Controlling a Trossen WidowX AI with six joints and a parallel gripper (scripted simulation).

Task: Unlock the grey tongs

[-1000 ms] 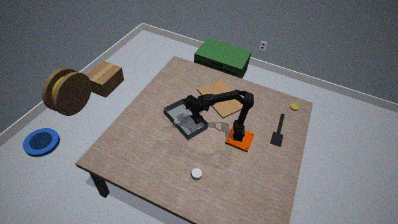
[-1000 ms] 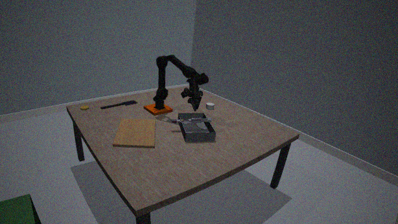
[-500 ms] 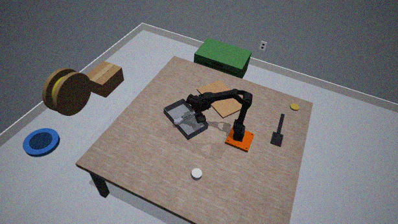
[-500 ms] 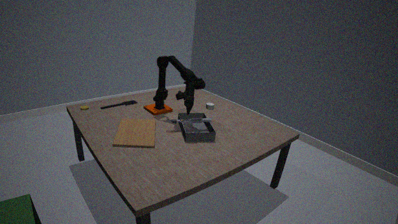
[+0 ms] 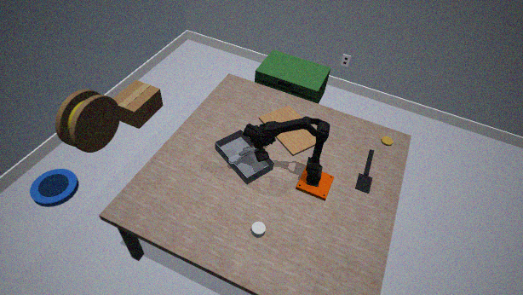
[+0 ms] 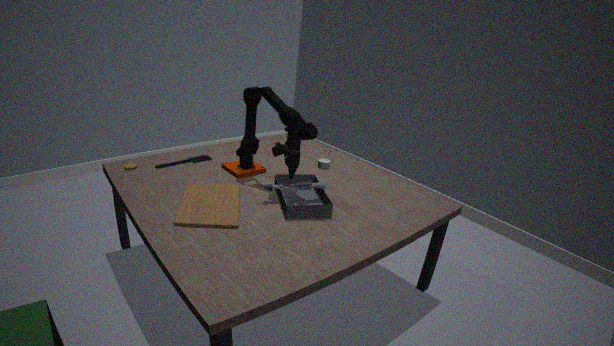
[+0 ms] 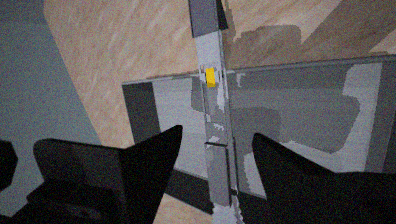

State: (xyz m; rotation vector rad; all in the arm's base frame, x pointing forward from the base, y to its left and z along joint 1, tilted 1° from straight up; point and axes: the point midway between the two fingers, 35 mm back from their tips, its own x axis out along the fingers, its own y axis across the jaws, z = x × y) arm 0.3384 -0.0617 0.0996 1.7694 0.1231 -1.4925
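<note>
Right now the yellow lock piece is 4 cm to the right of my gripper tip, 3 cm below it and 1 cm behind it. Also, from my gripper tip: roasting tin 7 cm below, 5 cm ahead, 2 cm to the left; then white puck 43 cm to the left, 13 cm behind, 8 cm below; then wooden board 29 cm to the right, 17 cm behind, 9 cm below.
</note>
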